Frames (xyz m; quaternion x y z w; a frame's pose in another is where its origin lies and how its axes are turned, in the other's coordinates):
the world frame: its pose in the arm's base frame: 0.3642 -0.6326 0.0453 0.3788 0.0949 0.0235 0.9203
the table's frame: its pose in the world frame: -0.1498 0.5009 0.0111 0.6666 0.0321 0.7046 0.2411
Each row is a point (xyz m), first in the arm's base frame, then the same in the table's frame.
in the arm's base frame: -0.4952 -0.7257 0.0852
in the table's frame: -0.2971 0.6771 -0.5316
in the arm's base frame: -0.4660 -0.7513 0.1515
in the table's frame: -0.2217 0.6723 -0.5174
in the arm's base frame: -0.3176 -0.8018 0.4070
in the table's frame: 0.0580 0.6010 -0.4367
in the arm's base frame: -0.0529 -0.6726 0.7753
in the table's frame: 0.3969 0.3007 -0.3049
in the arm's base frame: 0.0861 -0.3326 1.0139
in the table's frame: 0.5161 -0.1206 -0.2919
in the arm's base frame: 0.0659 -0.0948 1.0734
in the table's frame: 0.4790 -0.3523 -0.3656
